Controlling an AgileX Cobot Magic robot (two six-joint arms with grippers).
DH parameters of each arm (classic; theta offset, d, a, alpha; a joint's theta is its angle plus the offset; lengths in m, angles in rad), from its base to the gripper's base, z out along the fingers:
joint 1: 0 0.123 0 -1.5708
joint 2: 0.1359 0 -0.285 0
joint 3: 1.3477 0 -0.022 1.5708
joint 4: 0 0.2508 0 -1.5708
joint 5: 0 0 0.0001 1.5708
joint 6: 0 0.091 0 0
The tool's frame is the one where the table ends.
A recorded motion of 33 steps. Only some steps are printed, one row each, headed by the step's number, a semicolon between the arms.
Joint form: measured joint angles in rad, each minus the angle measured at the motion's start. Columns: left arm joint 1, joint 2, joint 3, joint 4, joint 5, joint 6; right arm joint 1, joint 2, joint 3, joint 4, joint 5, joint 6.
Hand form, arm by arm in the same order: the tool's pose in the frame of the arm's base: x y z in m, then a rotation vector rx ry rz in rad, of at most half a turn. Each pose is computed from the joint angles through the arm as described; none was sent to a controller.
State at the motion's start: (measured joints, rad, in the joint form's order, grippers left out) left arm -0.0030 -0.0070 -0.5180 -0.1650 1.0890 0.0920; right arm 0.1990 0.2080 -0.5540 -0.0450 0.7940 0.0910
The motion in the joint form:
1: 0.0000 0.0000 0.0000 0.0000 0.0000 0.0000; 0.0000 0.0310 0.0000 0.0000 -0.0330 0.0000
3: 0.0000 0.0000 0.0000 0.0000 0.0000 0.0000; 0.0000 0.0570 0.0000 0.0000 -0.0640 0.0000
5: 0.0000 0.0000 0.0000 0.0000 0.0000 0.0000; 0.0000 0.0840 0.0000 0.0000 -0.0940 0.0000
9: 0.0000 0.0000 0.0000 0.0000 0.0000 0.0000; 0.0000 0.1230 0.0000 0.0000 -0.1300 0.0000
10: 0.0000 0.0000 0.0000 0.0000 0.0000 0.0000; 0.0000 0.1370 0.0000 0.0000 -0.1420 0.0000
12: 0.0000 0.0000 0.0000 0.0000 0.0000 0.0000; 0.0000 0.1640 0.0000 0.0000 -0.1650 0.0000
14: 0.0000 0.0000 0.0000 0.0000 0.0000 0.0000; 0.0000 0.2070 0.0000 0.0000 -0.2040 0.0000
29: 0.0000 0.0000 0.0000 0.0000 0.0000 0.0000; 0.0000 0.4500 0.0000 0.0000 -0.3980 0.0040
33: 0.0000 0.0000 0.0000 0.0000 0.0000 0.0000; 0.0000 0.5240 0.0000 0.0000 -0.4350 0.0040
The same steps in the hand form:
1: -0.0099 -0.0132 0.2808 0.1097 2.0365 -0.1416; 0.0418 0.0056 0.3138 -0.1149 1.9281 0.1421
3: -0.0099 -0.0132 0.2808 0.1097 2.0365 -0.1416; 0.0477 0.0068 0.3153 -0.1161 1.9230 0.1430
5: -0.0099 -0.0132 0.2808 0.1097 2.0365 -0.1416; 0.0537 0.0081 0.3164 -0.1174 1.9200 0.1438
9: -0.0099 -0.0132 0.2808 0.1097 2.0365 -0.1416; 0.0622 0.0100 0.3172 -0.1195 1.9229 0.1440
10: -0.0099 -0.0132 0.2808 0.1097 2.0365 -0.1416; 0.0652 0.0106 0.3173 -0.1203 1.9249 0.1439
12: -0.0099 -0.0132 0.2808 0.1097 2.0365 -0.1416; 0.0711 0.0119 0.3174 -0.1217 1.9288 0.1439
14: -0.0099 -0.0132 0.2808 0.1097 2.0365 -0.1416; 0.0805 0.0139 0.3174 -0.1240 1.9327 0.1442
29: -0.0099 -0.0132 0.2808 0.1097 2.0365 -0.1416; 0.1323 0.0251 0.3075 -0.1331 1.9816 0.1464
33: -0.0099 -0.0132 0.2808 0.1097 2.0365 -0.1416; 0.1468 0.0281 0.3000 -0.1377 2.0185 0.1437

